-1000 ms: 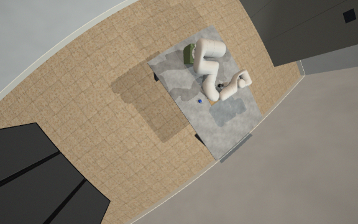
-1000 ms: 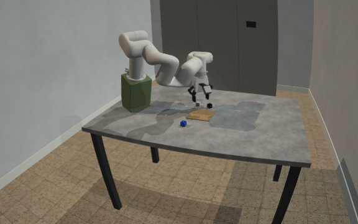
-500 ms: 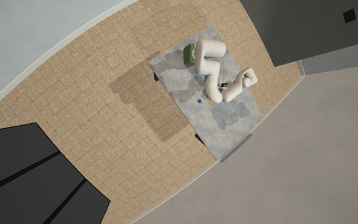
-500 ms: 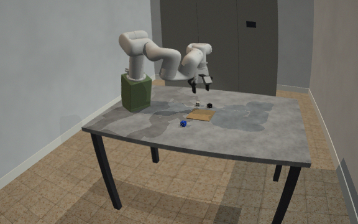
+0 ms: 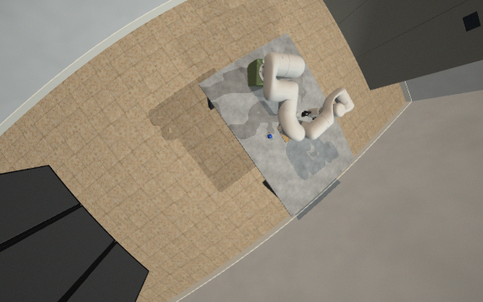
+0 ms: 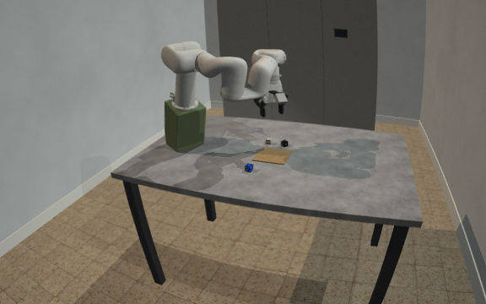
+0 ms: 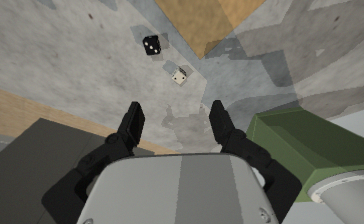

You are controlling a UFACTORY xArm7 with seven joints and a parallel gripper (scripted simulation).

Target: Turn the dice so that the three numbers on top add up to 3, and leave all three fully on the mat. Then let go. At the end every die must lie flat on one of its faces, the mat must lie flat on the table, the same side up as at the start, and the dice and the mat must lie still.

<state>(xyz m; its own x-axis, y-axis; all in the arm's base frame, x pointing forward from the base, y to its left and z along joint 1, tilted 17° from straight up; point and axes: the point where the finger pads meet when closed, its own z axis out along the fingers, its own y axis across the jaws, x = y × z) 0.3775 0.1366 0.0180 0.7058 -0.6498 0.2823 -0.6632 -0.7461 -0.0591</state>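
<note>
Now: hand 50 mm short of the black die, 10 mm to the right of it and 150 mm above it. From my hand the other things lie so: tan mat 40 mm ahead, 110 mm to the right, 160 mm below; then white die 20 mm behind, 10 mm to the left, 150 mm below; then blue die 10 mm behind, 270 mm to the right, 150 mm below.
</note>
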